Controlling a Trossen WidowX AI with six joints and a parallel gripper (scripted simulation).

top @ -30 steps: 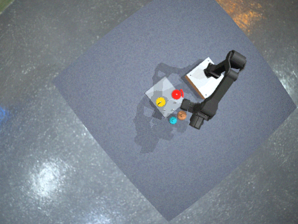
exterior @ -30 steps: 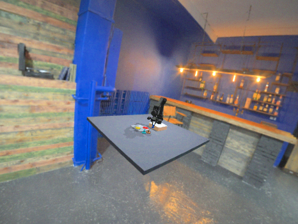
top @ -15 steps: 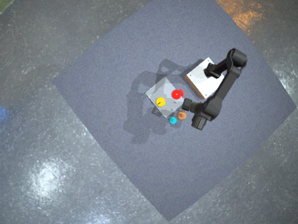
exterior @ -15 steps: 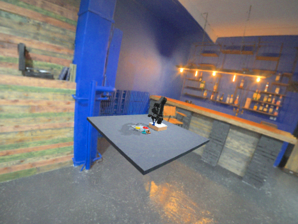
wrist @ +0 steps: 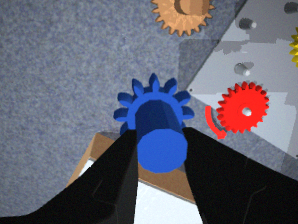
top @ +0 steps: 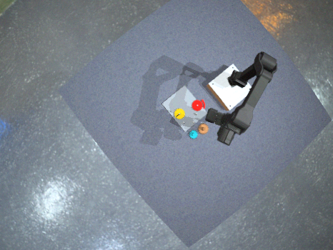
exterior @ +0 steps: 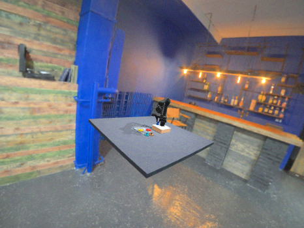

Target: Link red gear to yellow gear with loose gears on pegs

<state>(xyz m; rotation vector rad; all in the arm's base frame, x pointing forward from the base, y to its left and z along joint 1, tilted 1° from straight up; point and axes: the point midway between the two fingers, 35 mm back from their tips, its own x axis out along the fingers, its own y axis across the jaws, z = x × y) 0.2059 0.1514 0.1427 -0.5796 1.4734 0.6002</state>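
The red gear lies 40 mm ahead of my gripper tip, 130 mm to the right of it and 150 mm below it. The rest, counted from my gripper tip: blue gear: 10 mm below; then orange gear: 70 mm ahead, 10 mm to the left, 150 mm below; then red arrow: 120 mm to the right, 160 mm below.
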